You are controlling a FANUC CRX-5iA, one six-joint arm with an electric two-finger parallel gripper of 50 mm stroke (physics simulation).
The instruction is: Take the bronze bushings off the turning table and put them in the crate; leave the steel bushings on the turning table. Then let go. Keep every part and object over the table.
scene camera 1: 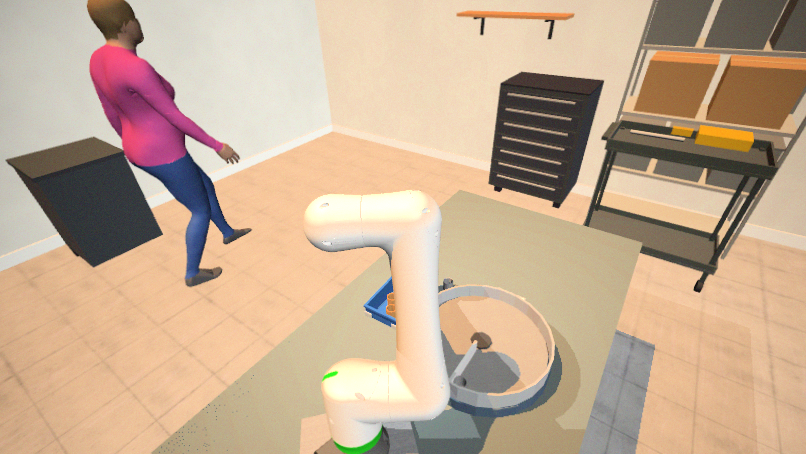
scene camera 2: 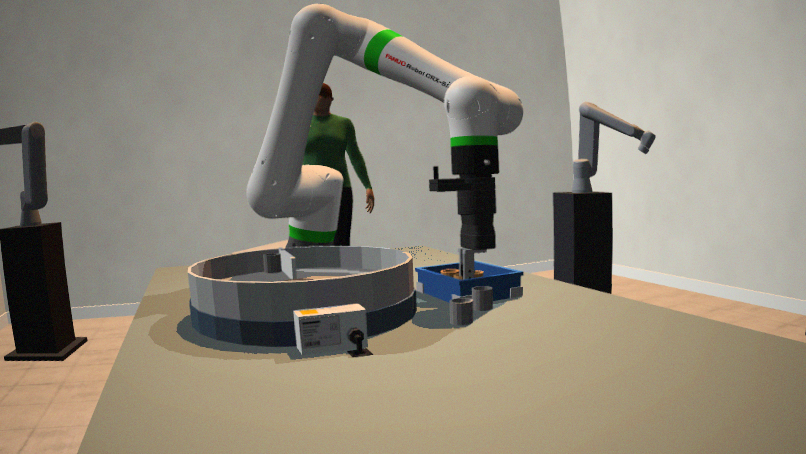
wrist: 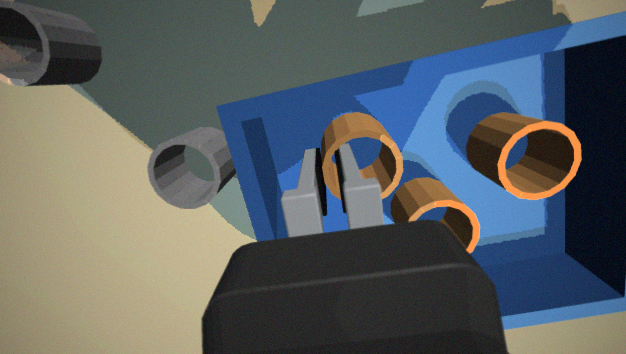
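Seen in the pictures: gripper, fingertip midpoint: (wrist: 329, 167); arm's base at its link origin: (scene camera 1: 360, 447).
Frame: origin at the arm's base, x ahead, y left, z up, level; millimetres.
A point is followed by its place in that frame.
Note:
My gripper (scene camera 2: 467, 275) {x 470, y 292, z 2 mm} (wrist: 329, 167) {x 470, y 292, z 2 mm} points down inside the blue crate (scene camera 1: 380, 317) {x 325, y 294, z -11 mm} (scene camera 2: 439, 288) {x 436, y 245, z -13 mm} (wrist: 320, 91) {x 475, y 254, z 15 mm}, shut on the wall of a bronze bushing (wrist: 352, 125) {x 460, y 270, z 4 mm}. The crate's wall hides that bushing in scene camera 2. Two more bronze bushings stand in the crate: one (wrist: 415, 197) {x 423, y 310, z -5 mm} close beside the held one, the other (wrist: 485, 145) {x 389, y 281, z -8 mm} farther off. The turning table (scene camera 1: 510, 401) {x 355, y -206, z 28 mm} (scene camera 2: 248, 298) {x 663, y -108, z 40 mm} carries a steel bushing (scene camera 1: 459, 381) {x 302, y -74, z 33 mm} (scene camera 2: 271, 263) {x 311, y -87, z 40 mm} beside its bar (scene camera 1: 467, 360) {x 367, y -52, z 43 mm} (scene camera 2: 288, 263) {x 389, y -48, z 49 mm}; no bronze bushing shows on it. The arm hides part of it in scene camera 1.
Two steel bushings stand on the table outside the crate: one (scene camera 2: 482, 298) {x 564, y 292, z -11 mm} (wrist: 187, 192) {x 551, y 313, z -10 mm} near its wall, another (scene camera 2: 461, 313) {x 642, y 229, z -14 mm} (wrist: 75, 50) {x 604, y 236, z -14 mm} farther off. A control box (scene camera 2: 332, 329) {x 718, y 16, z -1 mm} stands in front of the turning table. Its high rim stands beside the crate.

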